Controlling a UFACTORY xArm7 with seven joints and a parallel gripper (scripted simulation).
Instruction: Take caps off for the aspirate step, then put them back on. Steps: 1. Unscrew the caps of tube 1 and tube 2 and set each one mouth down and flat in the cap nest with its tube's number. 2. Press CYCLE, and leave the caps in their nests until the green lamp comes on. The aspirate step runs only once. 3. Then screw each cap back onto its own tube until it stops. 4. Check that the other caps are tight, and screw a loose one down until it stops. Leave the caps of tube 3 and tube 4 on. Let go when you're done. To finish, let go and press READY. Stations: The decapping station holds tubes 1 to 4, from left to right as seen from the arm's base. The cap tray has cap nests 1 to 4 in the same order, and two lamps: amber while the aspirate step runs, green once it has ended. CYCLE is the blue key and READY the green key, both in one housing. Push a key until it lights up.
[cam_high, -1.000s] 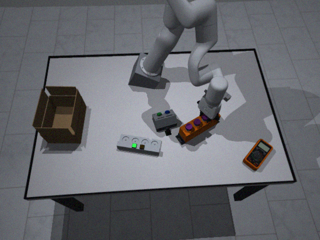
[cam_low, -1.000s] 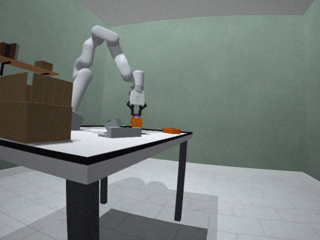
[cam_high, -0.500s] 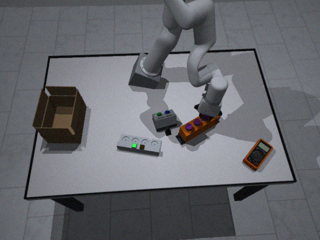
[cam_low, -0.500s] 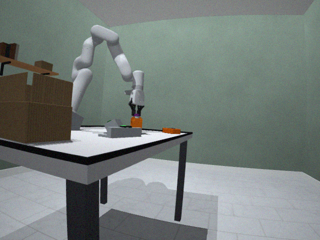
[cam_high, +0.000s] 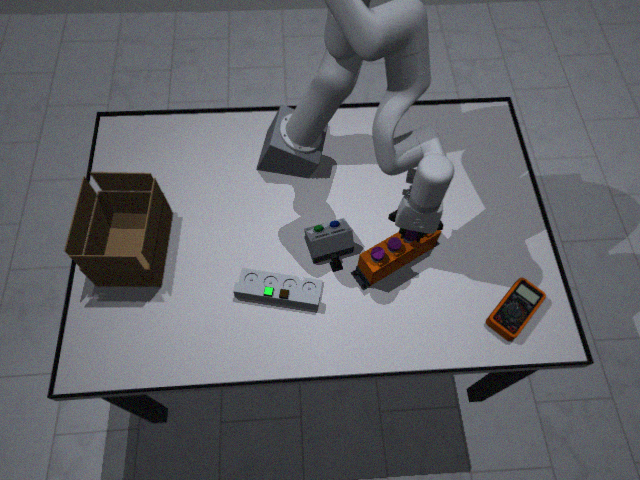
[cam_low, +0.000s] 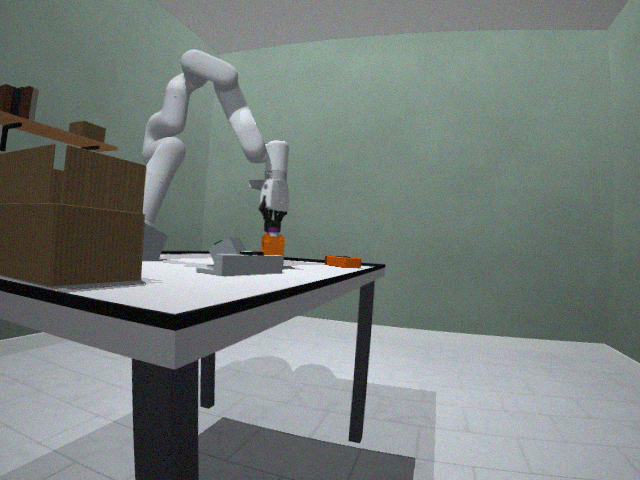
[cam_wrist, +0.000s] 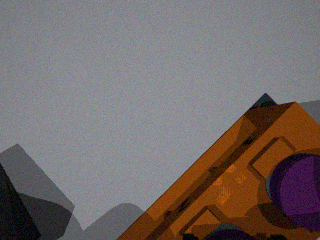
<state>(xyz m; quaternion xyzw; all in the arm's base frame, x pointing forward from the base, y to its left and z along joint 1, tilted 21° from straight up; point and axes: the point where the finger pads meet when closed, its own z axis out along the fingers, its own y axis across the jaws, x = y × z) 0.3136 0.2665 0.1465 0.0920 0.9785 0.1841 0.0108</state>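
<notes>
My gripper is now 10 mm above the purple cap. Round my hand: tube 1: 40 mm to the left, 30 mm behind, 20 mm below; blue key: 190 mm to the right, 60 mm below, 50 mm behind; grey key housing: 210 mm to the right, 80 mm below, 20 mm behind.
</notes>
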